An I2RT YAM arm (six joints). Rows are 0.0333 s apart.
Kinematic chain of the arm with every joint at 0, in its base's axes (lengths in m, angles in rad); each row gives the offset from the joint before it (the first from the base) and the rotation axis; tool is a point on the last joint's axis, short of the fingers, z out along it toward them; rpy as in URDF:
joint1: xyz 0 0 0.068 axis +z
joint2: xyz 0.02 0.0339 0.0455 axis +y
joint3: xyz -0.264 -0.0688 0 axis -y
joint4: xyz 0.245 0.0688 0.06 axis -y
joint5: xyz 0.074 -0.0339 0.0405 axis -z
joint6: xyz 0.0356 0 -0.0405 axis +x
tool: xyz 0 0 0 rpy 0 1.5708 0
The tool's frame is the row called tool.
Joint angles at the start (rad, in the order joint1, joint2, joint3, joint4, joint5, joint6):
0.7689, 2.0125, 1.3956, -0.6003, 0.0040, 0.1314
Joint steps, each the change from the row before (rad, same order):
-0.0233, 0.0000, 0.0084, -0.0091, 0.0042, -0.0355
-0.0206, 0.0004, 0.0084, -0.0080, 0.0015, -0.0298
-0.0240, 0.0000, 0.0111, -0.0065, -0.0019, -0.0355
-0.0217, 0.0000, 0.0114, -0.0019, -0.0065, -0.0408
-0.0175, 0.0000, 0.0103, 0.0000, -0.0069, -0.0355
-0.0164, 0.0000, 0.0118, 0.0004, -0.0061, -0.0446
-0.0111, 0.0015, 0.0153, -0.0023, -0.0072, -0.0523
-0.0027, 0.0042, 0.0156, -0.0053, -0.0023, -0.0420
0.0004, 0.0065, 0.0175, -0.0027, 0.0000, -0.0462
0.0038, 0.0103, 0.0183, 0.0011, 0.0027, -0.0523
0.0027, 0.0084, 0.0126, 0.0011, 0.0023, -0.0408
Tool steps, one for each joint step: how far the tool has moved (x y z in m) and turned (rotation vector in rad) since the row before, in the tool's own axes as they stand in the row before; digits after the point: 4 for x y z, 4 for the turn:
-0.0025, -0.0094, -0.0016, 0.0123, -0.0006, -0.0136
-0.0021, -0.0083, -0.0014, 0.0086, -0.0005, -0.0105
-0.0028, -0.0096, -0.0021, 0.0062, -0.0047, -0.0130
-0.0031, -0.0086, -0.0022, 0.0011, -0.0094, -0.0205
-0.0027, -0.0070, -0.0020, -0.0002, -0.0103, -0.0192
-0.0029, -0.0067, -0.0023, 0.0009, -0.0123, -0.0295
-0.0033, -0.0047, -0.0024, -0.0016, -0.0119, -0.0422
-0.0031, -0.0015, -0.0014, -0.0002, -0.0063, -0.0396
-0.0038, -0.0005, -0.0008, 0.0016, -0.0081, -0.0467
-0.0043, 0.0006, 0.0006, 0.0034, -0.0084, -0.0559
-0.0028, 0.0003, 0.0009, 0.0027, -0.0047, -0.0433

